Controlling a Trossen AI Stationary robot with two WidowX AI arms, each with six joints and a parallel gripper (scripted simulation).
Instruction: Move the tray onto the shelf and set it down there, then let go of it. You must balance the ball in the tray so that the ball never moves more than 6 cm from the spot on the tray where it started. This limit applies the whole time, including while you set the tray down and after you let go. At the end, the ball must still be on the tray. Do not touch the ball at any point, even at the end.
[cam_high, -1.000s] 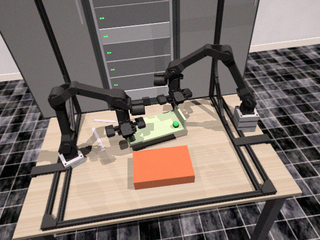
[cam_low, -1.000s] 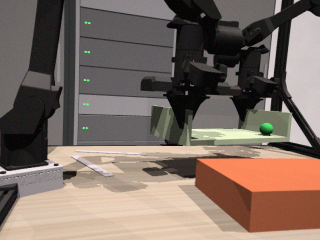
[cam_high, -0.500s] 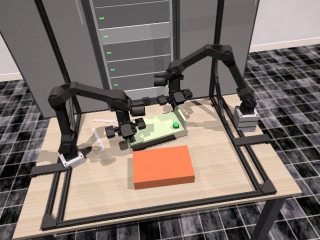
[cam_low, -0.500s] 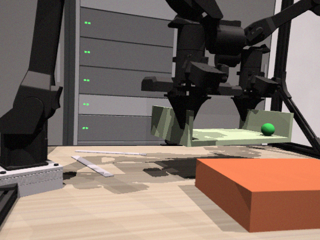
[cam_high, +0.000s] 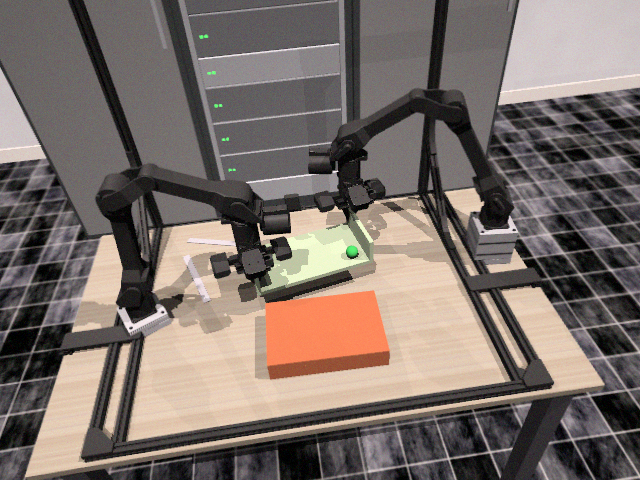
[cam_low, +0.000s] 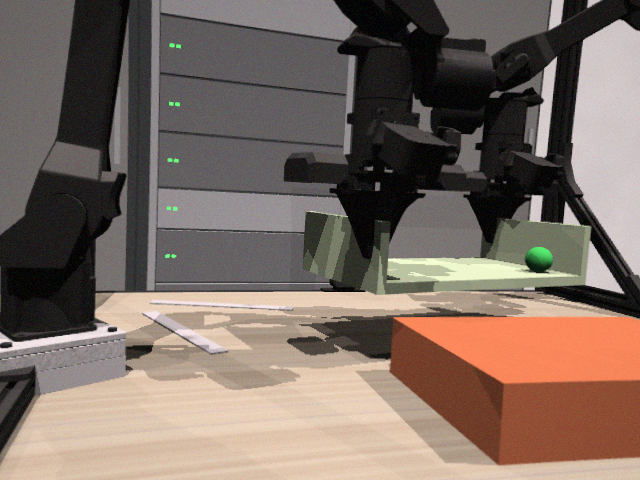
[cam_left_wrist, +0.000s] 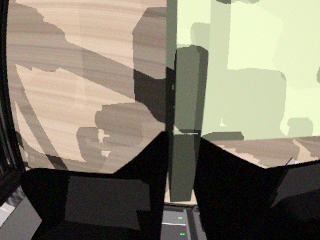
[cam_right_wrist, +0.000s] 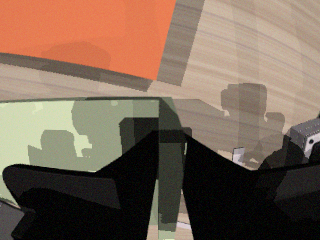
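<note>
My left hand is 120 mm short of the green ball, 40 mm above it and 30 mm to the left of it. The rest, counted from my left hand: shelf 300 mm ahead, 150 mm to the right, 100 mm below; then pale green tray 140 mm to the right, 80 mm ahead, 50 mm below.
</note>
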